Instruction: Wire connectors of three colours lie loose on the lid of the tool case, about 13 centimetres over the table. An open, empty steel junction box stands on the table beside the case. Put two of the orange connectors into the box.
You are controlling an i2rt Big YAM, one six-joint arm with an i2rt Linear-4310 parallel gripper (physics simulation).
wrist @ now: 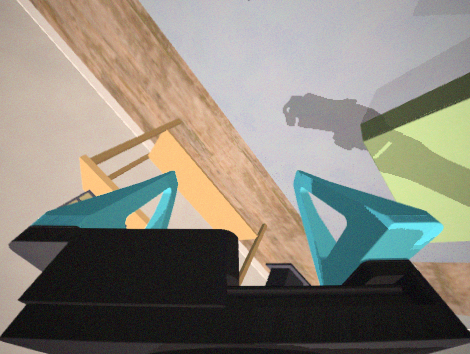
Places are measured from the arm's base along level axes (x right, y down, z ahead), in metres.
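Where they show: gripper, fingertip midpoint: (235, 177).
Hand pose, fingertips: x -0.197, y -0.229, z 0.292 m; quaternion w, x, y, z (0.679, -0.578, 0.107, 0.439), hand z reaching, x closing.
Note:
After its pixels a point has its place.
My gripper (235, 177) {x -0.197, y -0.229, z 0.292 m} is open, with nothing between its two teal fingers. It hangs high over the wooden table edge. A light-green block-like thing with a dark-green side (435, 155) {x -0.086, y 0.000, z 0.106 m} is partly in view at the right of the wrist view; it may be the tool case, but I cannot tell for sure. No connectors and no steel junction box show in this view.
A blue-grey surface (240, 65) {x -0.269, y 0.088, z 0.439 m} lies beside a wood-grained strip (145, 75). The arm's shadow falls on the blue-grey surface and the green thing. Beyond the strip, an orange-tan piece of furniture (200, 185) stands over the beige floor (45, 90), partly behind the left finger.

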